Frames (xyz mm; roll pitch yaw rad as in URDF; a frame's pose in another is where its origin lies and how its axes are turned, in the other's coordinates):
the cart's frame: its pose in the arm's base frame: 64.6 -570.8 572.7 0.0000 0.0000 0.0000
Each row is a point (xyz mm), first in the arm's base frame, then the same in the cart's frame.
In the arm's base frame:
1: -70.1 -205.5 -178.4
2: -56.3 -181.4 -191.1
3: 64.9 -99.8 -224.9
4: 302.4 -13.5 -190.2
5: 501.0 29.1 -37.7
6: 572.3 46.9 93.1
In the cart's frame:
1: -134.7 365.3 -751.1
2: -120.9 389.4 -763.8
3: 0.3 471.0 -797.6
4: 237.8 557.3 -762.9
5: 436.4 599.9 -610.4
6: 507.7 617.7 -479.6

